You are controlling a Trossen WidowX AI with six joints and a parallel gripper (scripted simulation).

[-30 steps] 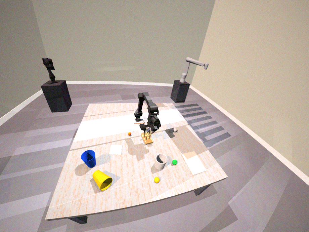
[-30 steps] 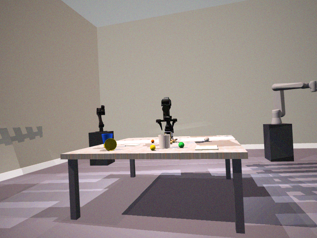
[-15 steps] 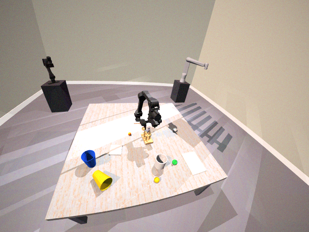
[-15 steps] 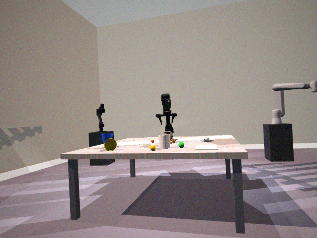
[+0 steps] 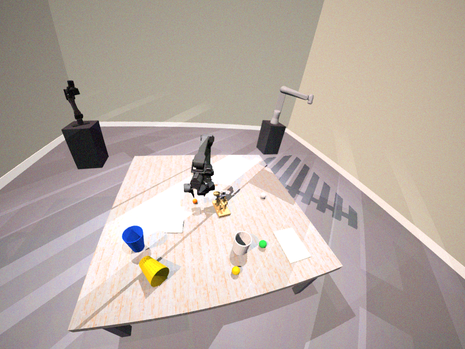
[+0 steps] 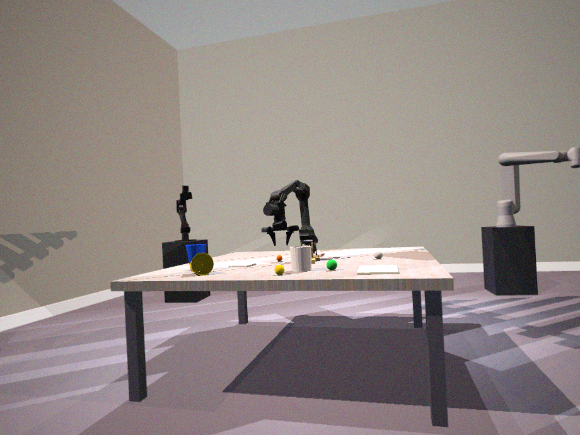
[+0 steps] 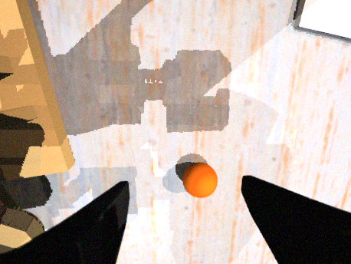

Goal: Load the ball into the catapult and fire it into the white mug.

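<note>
Right now my gripper tip is 7 cm above the orange ball, 4 cm past it and 2 cm to the left of it. Also, from my gripper tip: blue cup: 36 cm to the right, 24 cm ahead, 5 cm below; white mug: 36 cm ahead, 16 cm to the left, 5 cm below; wooden catapult: 15 cm to the left, 3 cm below, 1 cm ahead.
</note>
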